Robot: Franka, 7 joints.
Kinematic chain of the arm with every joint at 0, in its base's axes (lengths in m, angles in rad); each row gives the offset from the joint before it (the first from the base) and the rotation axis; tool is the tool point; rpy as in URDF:
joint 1: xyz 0 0 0.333 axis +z
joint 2: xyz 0 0 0 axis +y
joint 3: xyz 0 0 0.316 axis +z
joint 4: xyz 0.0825 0 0 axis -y
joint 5: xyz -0.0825 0 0.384 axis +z
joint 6: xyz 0 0 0 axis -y
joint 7: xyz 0.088 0 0 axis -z
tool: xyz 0 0 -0.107 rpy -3.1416 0 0
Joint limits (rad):
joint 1: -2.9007..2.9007
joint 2: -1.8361..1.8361
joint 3: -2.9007..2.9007
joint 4: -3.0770..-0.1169
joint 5: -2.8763..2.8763
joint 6: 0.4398..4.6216
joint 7: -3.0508..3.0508
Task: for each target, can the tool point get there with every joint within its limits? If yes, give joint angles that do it. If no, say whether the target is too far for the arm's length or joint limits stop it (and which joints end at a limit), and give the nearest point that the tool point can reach.
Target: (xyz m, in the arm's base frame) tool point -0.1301 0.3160 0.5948
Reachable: yes | joints 0.8909 -1.2381 0.6197 -2.6007 -1.4611 2.9805 -1.6524
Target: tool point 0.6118 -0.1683 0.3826
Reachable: yes | joints 0.6186 1.1053 -1.2459 -1.3160 -0.2199 1.2163 0.8080
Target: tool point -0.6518 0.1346 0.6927
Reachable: yes | joints -1.0961 -0.6300 -1.9819 -1.2773 1.5778 1.7270 2.5741
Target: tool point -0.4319 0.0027 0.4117
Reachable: yes | joints 1.1449 0.3207 2.1727 -2.7250 0.5030 3.8094 -0.2819
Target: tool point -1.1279 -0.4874 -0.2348
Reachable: no: too far | nearest point -0.7149 -0.3089 -0.0269 | short by 0.496 m
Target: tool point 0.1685 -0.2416 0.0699
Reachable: yes | joints 1.5324 -0.9016 -2.3202 -2.5522 1.6255 3.8727 -1.0590
